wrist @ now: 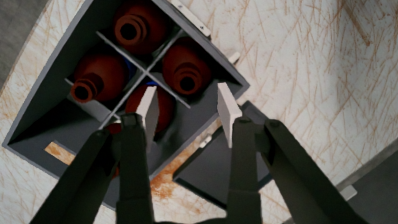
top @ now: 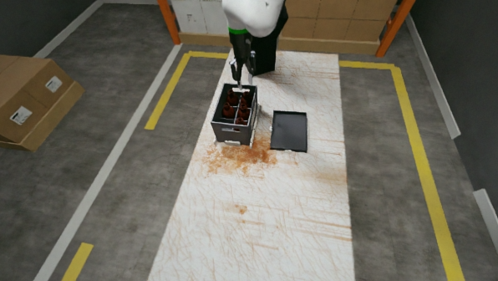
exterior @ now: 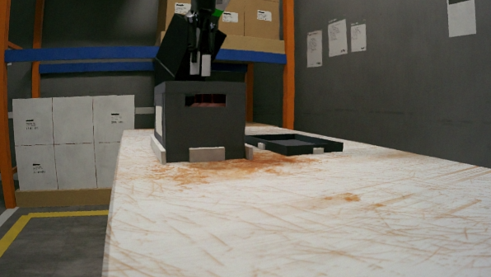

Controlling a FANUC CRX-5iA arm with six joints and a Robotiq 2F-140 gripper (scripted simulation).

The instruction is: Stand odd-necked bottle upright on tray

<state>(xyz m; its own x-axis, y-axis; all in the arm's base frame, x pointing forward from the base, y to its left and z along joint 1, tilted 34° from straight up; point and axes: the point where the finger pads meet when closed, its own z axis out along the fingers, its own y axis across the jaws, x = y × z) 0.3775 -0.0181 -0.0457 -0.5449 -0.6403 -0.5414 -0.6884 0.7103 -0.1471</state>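
Now: the grey crate 9 cm ahead of my hand, 3 cm to the right of it and 15 cm below it. The rest, counted from my hand: dark tray 7 cm ahead, 26 cm to the left, 23 cm below.
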